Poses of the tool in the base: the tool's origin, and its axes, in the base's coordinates. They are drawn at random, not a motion.
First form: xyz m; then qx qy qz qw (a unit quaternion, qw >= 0).
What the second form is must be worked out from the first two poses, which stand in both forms.
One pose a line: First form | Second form
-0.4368, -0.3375, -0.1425, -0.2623, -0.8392, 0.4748, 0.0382 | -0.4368, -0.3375, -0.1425, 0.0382, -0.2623, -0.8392, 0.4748
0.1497, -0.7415, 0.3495, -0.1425, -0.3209, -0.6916, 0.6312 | 0.1497, -0.7415, 0.3495, 0.6312, -0.1425, -0.3209, -0.6916
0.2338, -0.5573, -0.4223, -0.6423, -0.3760, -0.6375, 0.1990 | 0.2338, -0.5573, -0.4223, 0.1990, -0.6423, -0.3760, -0.6375
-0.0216, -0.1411, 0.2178, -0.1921, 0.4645, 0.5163, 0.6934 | -0.0216, -0.1411, 0.2178, 0.6934, -0.1921, 0.4645, 0.5163
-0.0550, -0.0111, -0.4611, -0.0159, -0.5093, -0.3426, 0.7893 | -0.0550, -0.0111, -0.4611, 0.7893, -0.0159, -0.5093, -0.3426
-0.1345, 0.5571, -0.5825, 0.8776, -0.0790, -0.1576, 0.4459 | -0.1345, 0.5571, -0.5825, 0.4459, 0.8776, -0.0790, -0.1576
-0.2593, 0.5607, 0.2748, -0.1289, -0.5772, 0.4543, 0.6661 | -0.2593, 0.5607, 0.2748, 0.6661, -0.1289, -0.5772, 0.4543
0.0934, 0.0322, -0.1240, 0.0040, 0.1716, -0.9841, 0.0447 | 0.0934, 0.0322, -0.1240, 0.0447, 0.0040, 0.1716, -0.9841
